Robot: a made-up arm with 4 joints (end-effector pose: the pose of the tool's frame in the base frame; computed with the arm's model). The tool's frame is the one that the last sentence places. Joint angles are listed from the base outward.
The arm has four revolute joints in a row. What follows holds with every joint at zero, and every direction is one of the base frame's. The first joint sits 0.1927 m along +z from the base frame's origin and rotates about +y. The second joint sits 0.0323 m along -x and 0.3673 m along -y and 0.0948 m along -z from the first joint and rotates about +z. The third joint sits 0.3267 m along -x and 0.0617 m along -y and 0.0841 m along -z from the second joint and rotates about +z. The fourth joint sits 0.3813 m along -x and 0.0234 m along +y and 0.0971 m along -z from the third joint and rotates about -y. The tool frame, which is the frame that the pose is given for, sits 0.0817 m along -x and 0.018 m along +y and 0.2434 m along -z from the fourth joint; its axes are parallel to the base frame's.
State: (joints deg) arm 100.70 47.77 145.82 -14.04
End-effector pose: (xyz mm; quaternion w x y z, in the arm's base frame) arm -541.0 -568.8 -19.1 0.0638 -0.6814 0.0996 -0.7223
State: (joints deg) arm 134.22 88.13 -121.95 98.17
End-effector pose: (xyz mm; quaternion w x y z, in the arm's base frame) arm -185.5 -589.8 464.2 0.9098 -0.2610 0.2961 0.1284
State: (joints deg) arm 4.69 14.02 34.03 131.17
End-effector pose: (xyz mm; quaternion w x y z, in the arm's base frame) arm -474.5 -586.0 53.8 0.4112 0.3773 -0.8155 0.1530
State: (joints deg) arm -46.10 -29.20 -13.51 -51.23
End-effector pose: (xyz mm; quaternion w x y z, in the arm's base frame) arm -275.8 190.7 -619.9 0.9304 0.2734 0.0417 -0.2405
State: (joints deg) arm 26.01 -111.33 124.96 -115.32
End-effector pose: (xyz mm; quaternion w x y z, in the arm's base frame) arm -520.3 -133.8 337.5 0.3288 -0.0834 0.9369 0.0844
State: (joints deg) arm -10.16 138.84 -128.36 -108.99
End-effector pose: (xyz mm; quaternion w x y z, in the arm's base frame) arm -302.1 -601.5 17.1 0.6479 -0.0788 0.7563 0.0462
